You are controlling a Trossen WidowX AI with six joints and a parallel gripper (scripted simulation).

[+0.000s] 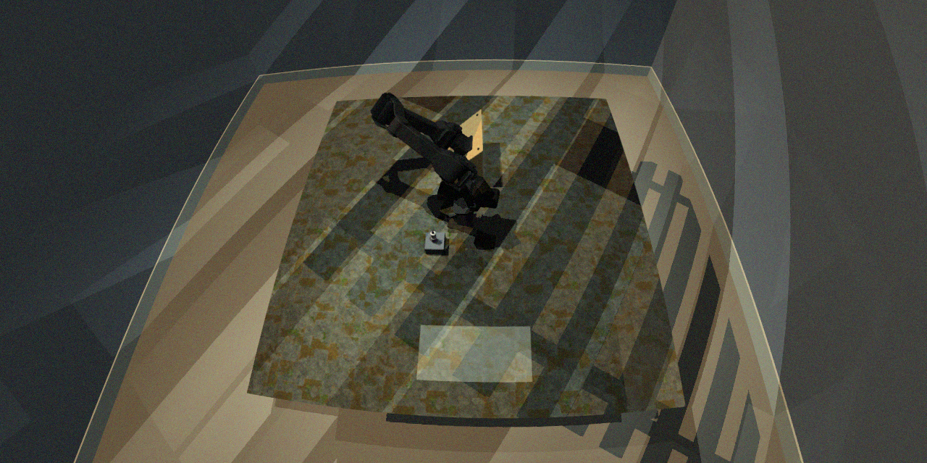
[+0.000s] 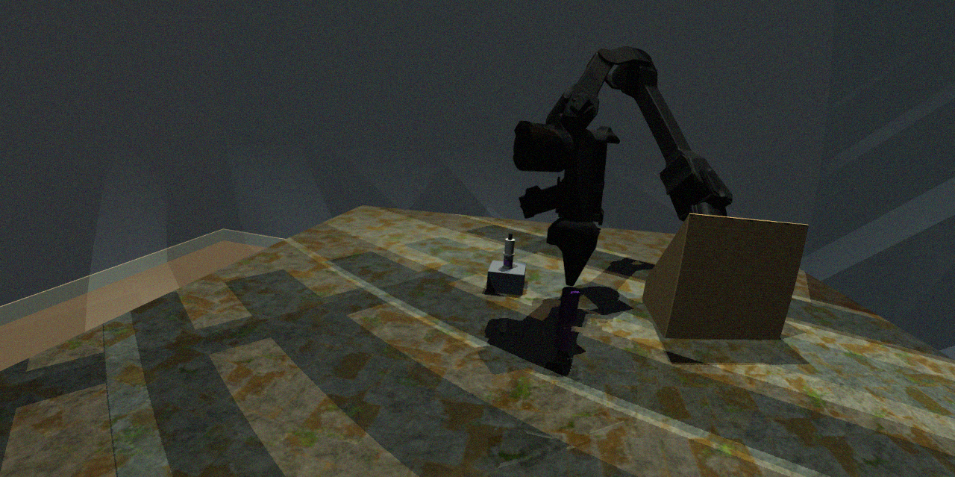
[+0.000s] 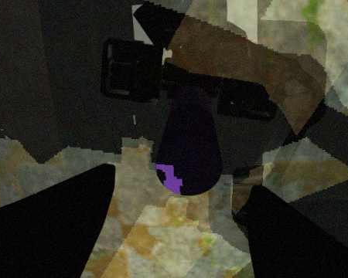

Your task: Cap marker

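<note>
My gripper tip is now 4 cm above the purple cap. Also, from my gripper tip: grey holder block: 11 cm ahead, 11 cm to the right, 5 cm below.
</note>
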